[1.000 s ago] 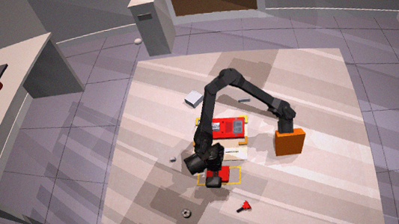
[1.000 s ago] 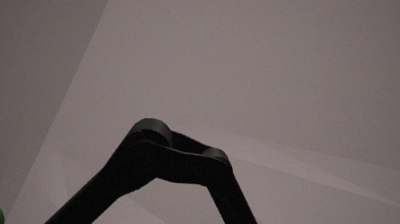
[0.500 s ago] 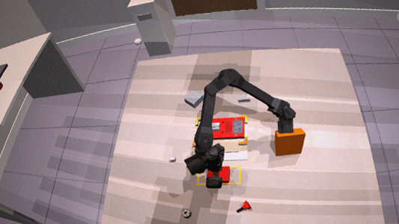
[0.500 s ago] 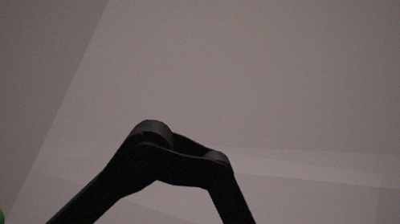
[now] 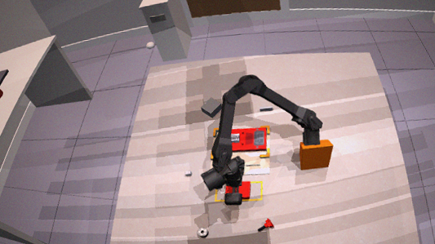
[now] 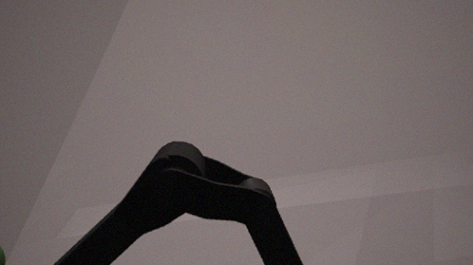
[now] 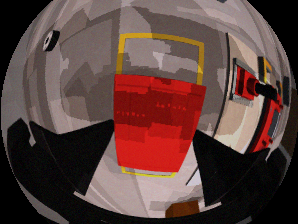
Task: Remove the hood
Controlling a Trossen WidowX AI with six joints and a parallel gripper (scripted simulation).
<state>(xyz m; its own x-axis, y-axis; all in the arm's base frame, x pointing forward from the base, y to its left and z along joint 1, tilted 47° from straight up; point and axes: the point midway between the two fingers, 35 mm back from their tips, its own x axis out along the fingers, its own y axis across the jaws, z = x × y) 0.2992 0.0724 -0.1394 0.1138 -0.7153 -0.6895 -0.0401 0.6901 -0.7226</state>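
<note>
The red hood lies right at my gripper tip.
</note>
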